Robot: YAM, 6 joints.
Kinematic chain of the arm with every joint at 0, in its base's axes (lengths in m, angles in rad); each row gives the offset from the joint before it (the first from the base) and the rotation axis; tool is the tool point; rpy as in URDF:
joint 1: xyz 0 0 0.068 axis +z
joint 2: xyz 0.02 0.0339 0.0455 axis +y
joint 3: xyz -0.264 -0.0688 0 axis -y
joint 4: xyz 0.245 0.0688 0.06 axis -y
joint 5: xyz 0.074 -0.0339 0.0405 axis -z
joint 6: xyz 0.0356 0 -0.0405 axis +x
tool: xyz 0 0 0 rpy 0 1.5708 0
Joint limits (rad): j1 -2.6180..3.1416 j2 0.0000..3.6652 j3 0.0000..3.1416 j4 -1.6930..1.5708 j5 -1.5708..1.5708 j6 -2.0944..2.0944
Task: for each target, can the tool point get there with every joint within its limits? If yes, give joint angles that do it. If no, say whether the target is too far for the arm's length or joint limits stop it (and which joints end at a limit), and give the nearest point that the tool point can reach.
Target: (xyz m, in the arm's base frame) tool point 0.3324 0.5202 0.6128
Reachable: no: too far | nearest point 0.2693 0.4215 0.5149 | short by 0.153 m
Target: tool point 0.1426 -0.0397 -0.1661
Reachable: yes | joints -0.3860 3.0904 1.1163 -0.7348 -0.4935 -1.3926
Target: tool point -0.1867 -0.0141 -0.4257
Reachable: no: joint limits stop it (at a limit: joint 1, joint 2) | nearest point -0.1943 -0.0058 -0.3758 | short by 0.051 m
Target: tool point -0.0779 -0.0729 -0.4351
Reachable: no: joint limits stop it (at a limit: joint 2) | nearest point -0.0963 -0.0901 -0.3610 | short by 0.078 m
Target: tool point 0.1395 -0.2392 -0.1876
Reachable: yes | joints -0.9510 3.1688 1.6612 -1.0669 0.7918 -0.6307
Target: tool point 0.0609 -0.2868 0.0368
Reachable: yes | joints -1.2461 2.2941 1.1023 -1.0037 1.2471 0.5197
